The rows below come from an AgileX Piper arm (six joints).
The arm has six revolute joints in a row. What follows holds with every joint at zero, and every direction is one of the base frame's. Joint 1 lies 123 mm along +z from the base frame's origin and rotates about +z. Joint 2 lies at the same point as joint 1 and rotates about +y. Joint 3 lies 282.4 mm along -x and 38.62 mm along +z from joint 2 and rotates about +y. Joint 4 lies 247.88 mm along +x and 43.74 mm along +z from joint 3 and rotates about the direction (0.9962, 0, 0.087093). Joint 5 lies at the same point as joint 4 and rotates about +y. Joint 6 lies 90.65 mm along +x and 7.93 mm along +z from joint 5 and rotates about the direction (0.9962, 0, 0.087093). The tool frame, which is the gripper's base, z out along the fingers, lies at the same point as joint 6; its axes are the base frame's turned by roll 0, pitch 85 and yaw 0 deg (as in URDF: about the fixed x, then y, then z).
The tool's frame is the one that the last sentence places.
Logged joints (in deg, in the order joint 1, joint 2, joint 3, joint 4, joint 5, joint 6), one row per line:
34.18, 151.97, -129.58, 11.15, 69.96, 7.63
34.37, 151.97, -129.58, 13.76, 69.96, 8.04
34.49, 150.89, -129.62, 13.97, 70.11, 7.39
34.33, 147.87, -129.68, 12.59, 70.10, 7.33
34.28, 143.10, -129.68, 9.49, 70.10, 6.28
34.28, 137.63, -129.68, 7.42, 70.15, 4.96
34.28, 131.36, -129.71, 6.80, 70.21, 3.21
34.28, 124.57, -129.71, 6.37, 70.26, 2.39
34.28, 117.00, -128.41, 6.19, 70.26, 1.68
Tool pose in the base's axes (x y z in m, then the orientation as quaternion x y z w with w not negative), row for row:
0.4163, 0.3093, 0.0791, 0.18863, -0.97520, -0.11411, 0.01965
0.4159, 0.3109, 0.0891, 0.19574, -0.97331, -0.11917, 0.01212
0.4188, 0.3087, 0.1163, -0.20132, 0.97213, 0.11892, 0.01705
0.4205, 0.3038, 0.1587, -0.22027, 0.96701, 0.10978, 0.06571
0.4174, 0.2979, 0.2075, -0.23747, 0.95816, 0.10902, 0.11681
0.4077, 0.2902, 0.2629, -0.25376, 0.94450, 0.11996, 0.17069
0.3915, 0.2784, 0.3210, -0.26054, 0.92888, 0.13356, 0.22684
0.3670, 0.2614, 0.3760, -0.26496, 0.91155, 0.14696, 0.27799
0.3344, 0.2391, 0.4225, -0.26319, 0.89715, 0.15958, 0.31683
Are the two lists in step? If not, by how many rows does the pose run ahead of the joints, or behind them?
The pose runs 1 row ahead of the joints: the pose in row i belongs to the joints in row i + 1.
